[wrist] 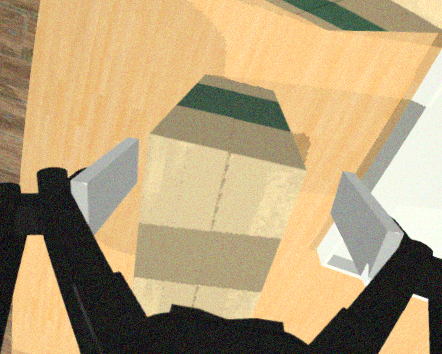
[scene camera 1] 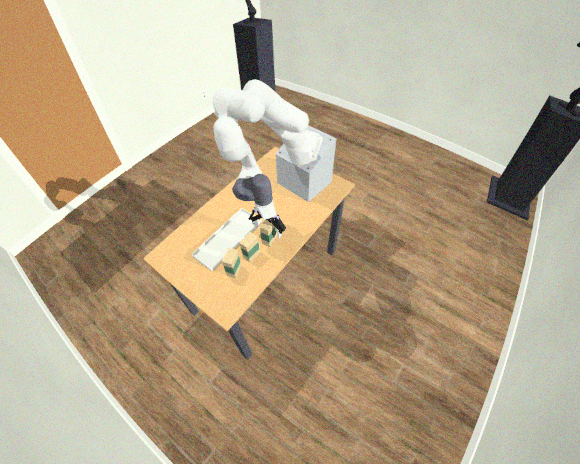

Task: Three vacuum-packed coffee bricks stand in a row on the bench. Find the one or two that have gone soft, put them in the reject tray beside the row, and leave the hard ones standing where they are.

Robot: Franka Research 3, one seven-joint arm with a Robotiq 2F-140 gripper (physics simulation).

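Three tan coffee bricks with dark green bands stand upright in a row on the bench: the one nearest the robot base (scene camera 1: pixel 267 234) (wrist: pixel 220 187), the middle one (scene camera 1: pixel 250 247) and the far one (scene camera 1: pixel 231 263). Part of another brick (wrist: pixel 345 16) shows at the top of the wrist view. My gripper (scene camera 1: pixel 268 226) (wrist: pixel 237 176) is open over the brick nearest the base, one finger on each side, with a visible gap on both sides. The white reject tray (scene camera 1: pixel 223 244) (wrist: pixel 412 175) lies beside the row. Whether any brick is soft cannot be told by eye.
The bench (scene camera 1: pixel 200 287) (wrist: pixel 115 50) carries the grey robot pedestal (scene camera 1: pixel 306 175) at its back end. The tray runs along one side of the row, close to one finger in the wrist view. Dark pillars (scene camera 1: pixel 255 52) (scene camera 1: pixel 537 155) stand away from the bench.
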